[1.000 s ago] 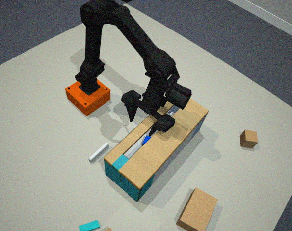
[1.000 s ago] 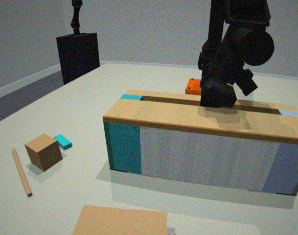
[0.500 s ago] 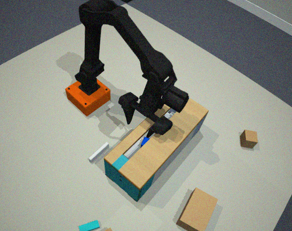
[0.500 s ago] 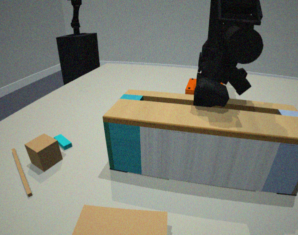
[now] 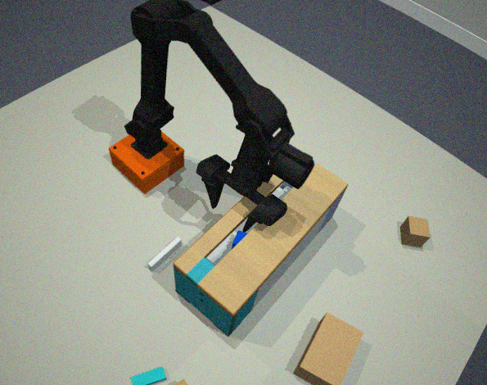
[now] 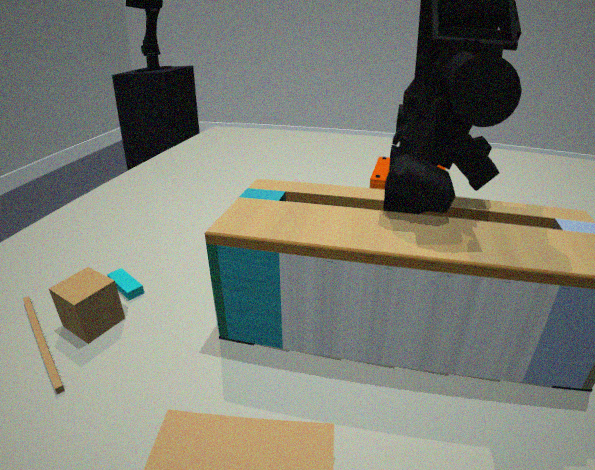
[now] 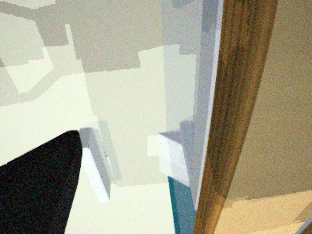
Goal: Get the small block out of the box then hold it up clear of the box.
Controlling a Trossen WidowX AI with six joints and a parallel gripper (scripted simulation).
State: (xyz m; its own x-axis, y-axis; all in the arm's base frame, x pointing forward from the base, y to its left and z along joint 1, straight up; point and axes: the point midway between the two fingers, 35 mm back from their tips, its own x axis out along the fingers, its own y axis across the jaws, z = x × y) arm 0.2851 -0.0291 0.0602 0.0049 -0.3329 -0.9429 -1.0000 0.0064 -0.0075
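The tan-topped box lies 40 mm ahead of my gripper tip, 30 mm to the left of it and 20 mm below it. Round my gripper tip: teal tile: 320 mm to the right, 90 mm ahead, 80 mm below; then flat tan slab: 310 mm ahead, 70 mm to the right, 60 mm below; then blue block: 60 mm ahead, 20 mm to the right.
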